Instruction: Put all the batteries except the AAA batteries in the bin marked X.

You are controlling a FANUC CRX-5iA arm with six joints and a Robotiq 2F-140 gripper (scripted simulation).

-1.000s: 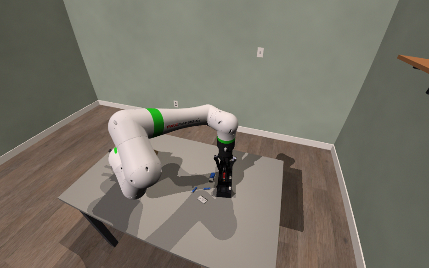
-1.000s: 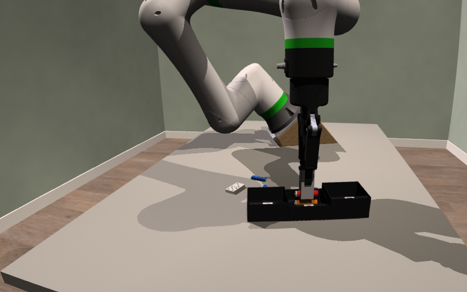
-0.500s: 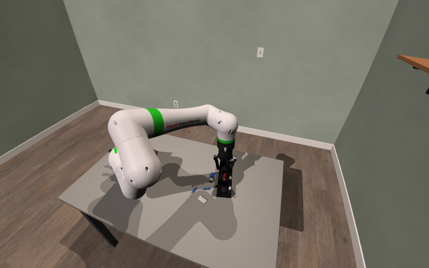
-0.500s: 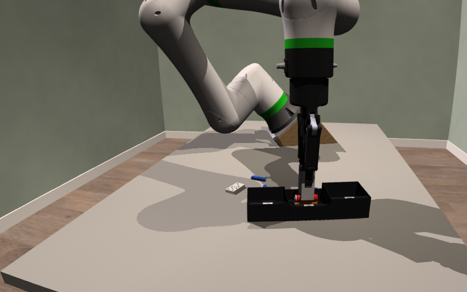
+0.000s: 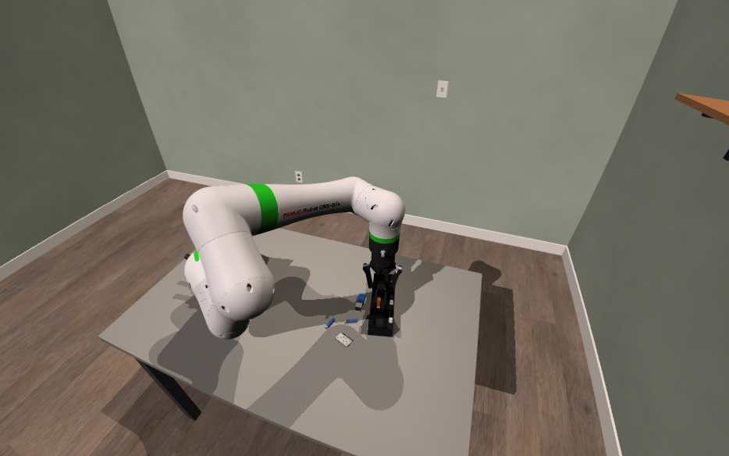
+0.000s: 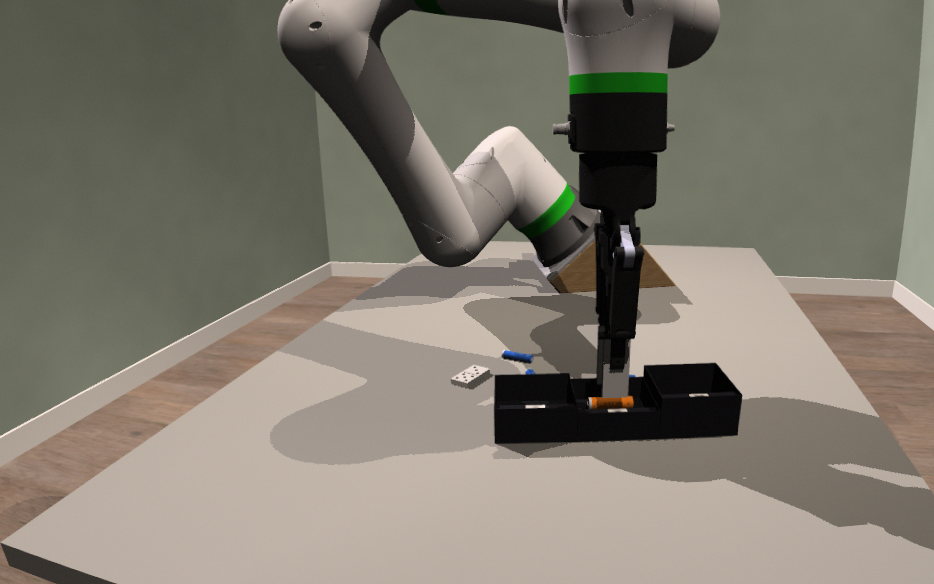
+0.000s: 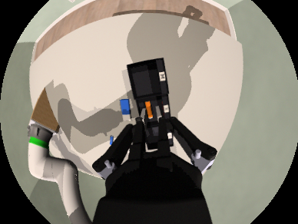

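Right now my hand is 1 cm short of the bin and 4 cm above it. From my hand the other things lie so: blue-and-white block battery: 8 cm behind, 1 cm to the right, 6 cm below; orange battery: 1 cm behind, 5 cm below; red battery: 4 cm ahead, 5 cm below.
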